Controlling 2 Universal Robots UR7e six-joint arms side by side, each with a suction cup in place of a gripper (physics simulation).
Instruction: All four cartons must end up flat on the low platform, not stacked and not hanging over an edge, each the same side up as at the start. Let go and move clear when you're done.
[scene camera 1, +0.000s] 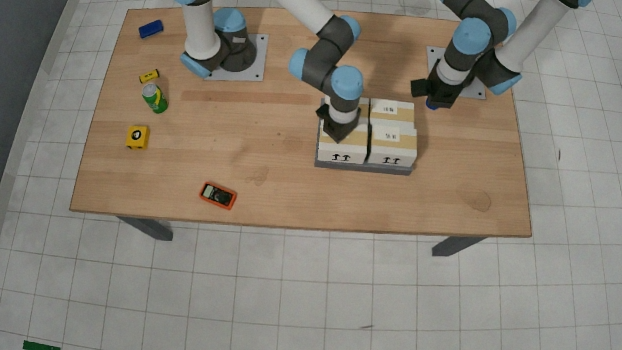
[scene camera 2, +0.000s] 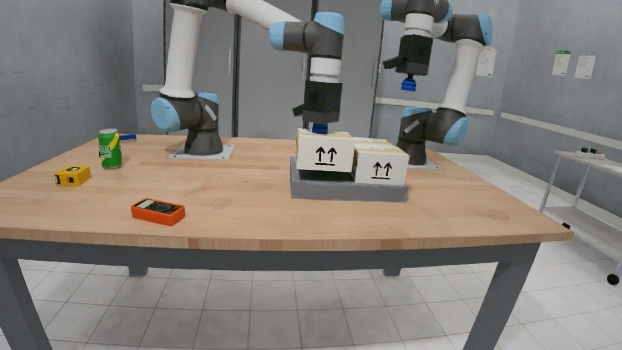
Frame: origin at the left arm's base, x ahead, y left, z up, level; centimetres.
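Seen in the pictures: left hand at its tool point: (scene camera 2: 408, 90); left arm's base at its link origin: (scene camera 2: 408, 160); right arm's base at its link origin: (scene camera 1: 236, 56) (scene camera 2: 203, 150).
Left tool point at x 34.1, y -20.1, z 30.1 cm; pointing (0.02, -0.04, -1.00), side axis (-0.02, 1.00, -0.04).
Note:
Pixels of each thing's top centre, then the offset from my left tool point to it.
- low grey platform at its top centre: (scene camera 2: 344, 170) (scene camera 1: 365, 132) dx -1.8, dy -15.7, dz -25.3 cm
- front-left carton at its top centre: (scene camera 2: 325, 133) (scene camera 1: 343, 136) dx +6.2, dy -23.9, dz -12.9 cm
- front-right carton at its top centre: (scene camera 2: 379, 149) (scene camera 1: 394, 140) dx +4.3, dy -7.7, dz -16.8 cm
- back-right carton at its top centre: (scene camera 2: 368, 141) (scene camera 1: 392, 113) dx -5.3, dy -8.3, dz -16.8 cm
- back-left carton at its top centre: (scene camera 1: 346, 108) dx -5.5, dy -23.1, dz -16.8 cm
- green can at its top centre: (scene camera 1: 149, 89) (scene camera 2: 108, 130) dx -9.6, dy -90.3, dz -17.9 cm
- yellow tape measure at its top centre: (scene camera 2: 72, 169) (scene camera 1: 135, 135) dx +4.2, dy -95.2, dz -26.4 cm
- yellow cylinder at its top centre: (scene camera 1: 148, 75) dx -22.4, dy -97.9, dz -28.4 cm
- blue object at its top centre: (scene camera 1: 150, 28) (scene camera 2: 124, 136) dx -45.5, dy -103.5, dz -28.2 cm
- orange multimeter at its top centre: (scene camera 2: 157, 204) (scene camera 1: 216, 194) dx +22.8, dy -62.5, dz -27.2 cm
The low grey platform (scene camera 1: 364, 168) (scene camera 2: 349, 192) carries cartons, arrows upright on the front ones. My right gripper (scene camera 1: 340, 134) (scene camera 2: 320, 128) is shut on the front-left carton (scene camera 1: 343, 151) (scene camera 2: 325, 152), held level a little above the platform; a dark gap shows beneath it. The front-right carton (scene camera 1: 392, 146) (scene camera 2: 381, 166) and the back-right carton (scene camera 1: 395, 111) (scene camera 2: 369, 142) sit flat on the platform. The back-left carton (scene camera 1: 363, 108) is partly hidden by my right wrist in scene camera 1. My left gripper (scene camera 1: 432, 105) (scene camera 2: 408, 85) is open, holding nothing, raised behind and right of the platform.
A green can (scene camera 1: 155, 98) (scene camera 2: 110, 149), a yellow tape measure (scene camera 1: 137, 137) (scene camera 2: 73, 176), a yellow cylinder (scene camera 1: 149, 76) and a blue object (scene camera 1: 151, 29) (scene camera 2: 128, 137) are at the left. An orange multimeter (scene camera 1: 218, 195) (scene camera 2: 158, 212) lies near the front edge.

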